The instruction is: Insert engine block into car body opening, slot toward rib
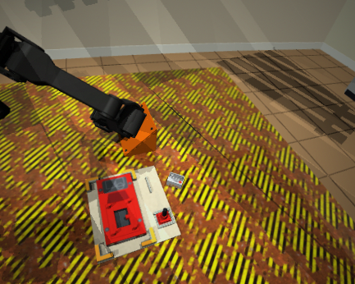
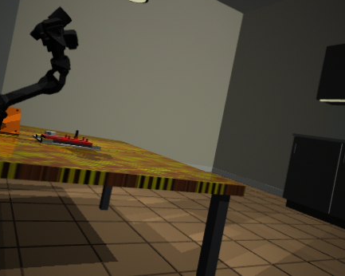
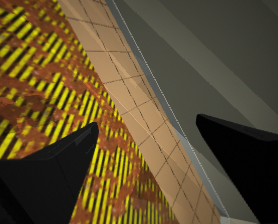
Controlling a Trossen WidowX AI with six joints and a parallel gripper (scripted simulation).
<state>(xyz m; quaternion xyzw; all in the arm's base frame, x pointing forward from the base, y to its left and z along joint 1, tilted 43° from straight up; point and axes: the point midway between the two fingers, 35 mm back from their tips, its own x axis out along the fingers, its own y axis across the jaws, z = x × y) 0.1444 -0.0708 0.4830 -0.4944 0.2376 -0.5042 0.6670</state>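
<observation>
Now: the engine block 530 mm to the left of my gripper tip, 310 mm below it and 80 mm ahead of it. Round my gripper tip: pale base plate 350 mm to the left, 310 mm below, 140 mm ahead.
</observation>
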